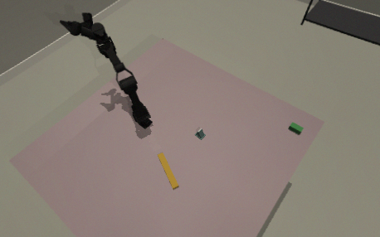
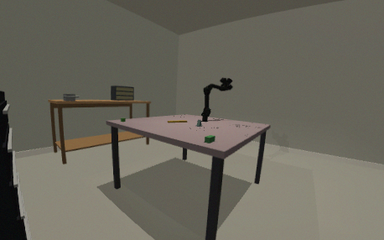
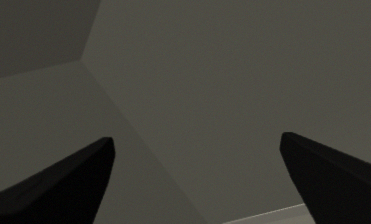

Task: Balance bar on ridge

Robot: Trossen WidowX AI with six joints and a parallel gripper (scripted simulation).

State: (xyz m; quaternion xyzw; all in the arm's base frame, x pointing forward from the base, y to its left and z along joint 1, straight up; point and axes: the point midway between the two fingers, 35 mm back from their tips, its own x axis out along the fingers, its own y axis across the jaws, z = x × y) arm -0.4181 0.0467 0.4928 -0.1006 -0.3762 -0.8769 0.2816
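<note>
Now: gripper tip 76 cm short of the yellow bar, 17 cm to the left of it and 50 cm above it. The rest, counted from my gripper tip: small green block (119 cm ahead, 53 cm to the right, 49 cm below).
</note>
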